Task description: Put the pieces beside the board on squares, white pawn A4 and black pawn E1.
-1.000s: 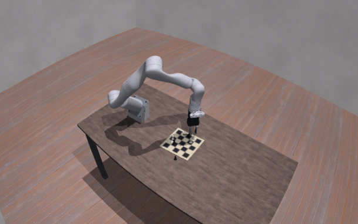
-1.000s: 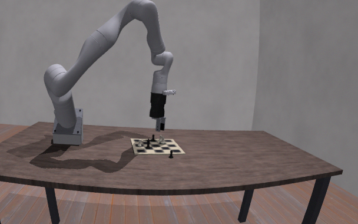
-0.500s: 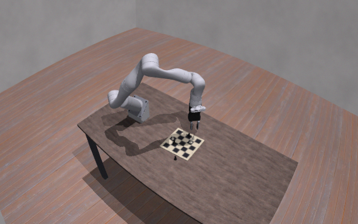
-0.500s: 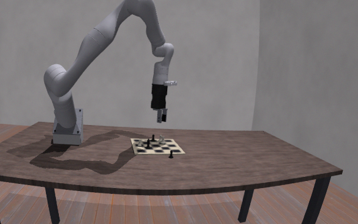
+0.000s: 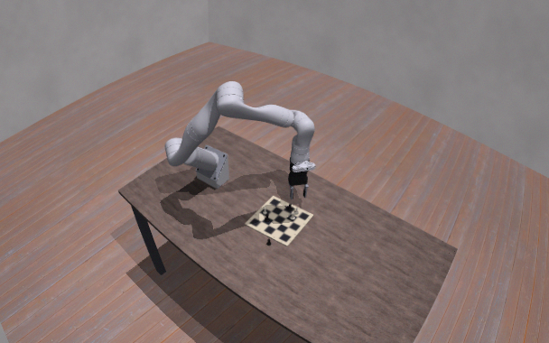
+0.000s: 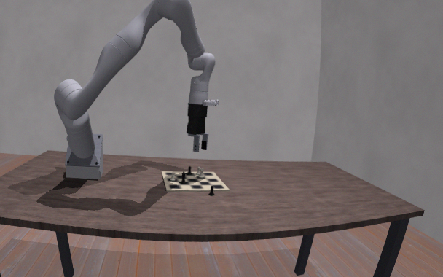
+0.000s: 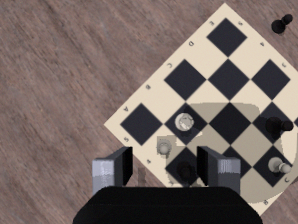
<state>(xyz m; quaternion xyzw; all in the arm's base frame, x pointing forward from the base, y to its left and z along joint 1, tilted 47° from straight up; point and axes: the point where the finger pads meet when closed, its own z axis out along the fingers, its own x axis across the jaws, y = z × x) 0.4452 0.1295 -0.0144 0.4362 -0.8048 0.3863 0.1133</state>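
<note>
The chessboard lies 3 cm behind my hand, 8 cm to the right of it and 12 cm below it.
</note>
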